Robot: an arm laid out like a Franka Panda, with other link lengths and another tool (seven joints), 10 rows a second.
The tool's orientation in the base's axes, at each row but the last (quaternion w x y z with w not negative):
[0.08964 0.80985 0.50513 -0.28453]
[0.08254 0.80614 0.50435 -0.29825]
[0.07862 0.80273 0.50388 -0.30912]
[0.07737 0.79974 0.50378 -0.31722]
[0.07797 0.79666 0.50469 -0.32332]
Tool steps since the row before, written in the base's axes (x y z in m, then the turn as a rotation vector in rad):
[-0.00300 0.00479 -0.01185 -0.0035 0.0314 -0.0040]
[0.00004 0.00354 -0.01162 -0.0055 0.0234 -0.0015]
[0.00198 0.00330 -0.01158 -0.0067 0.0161 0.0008]
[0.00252 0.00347 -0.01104 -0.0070 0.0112 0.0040]
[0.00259 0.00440 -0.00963 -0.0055 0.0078 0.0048]
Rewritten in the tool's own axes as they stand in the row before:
[0.00923 -0.00319 0.00878 0.0251 -0.0173 -0.0090]
[0.00927 0.00029 0.00784 0.0170 -0.0157 -0.0068]
[0.00977 0.00226 0.00695 0.0098 -0.0136 -0.0049]
[0.00982 0.00265 0.00607 0.0041 -0.0121 -0.0051]
[0.00976 0.00205 0.00439 0.0015 -0.0094 -0.0049]

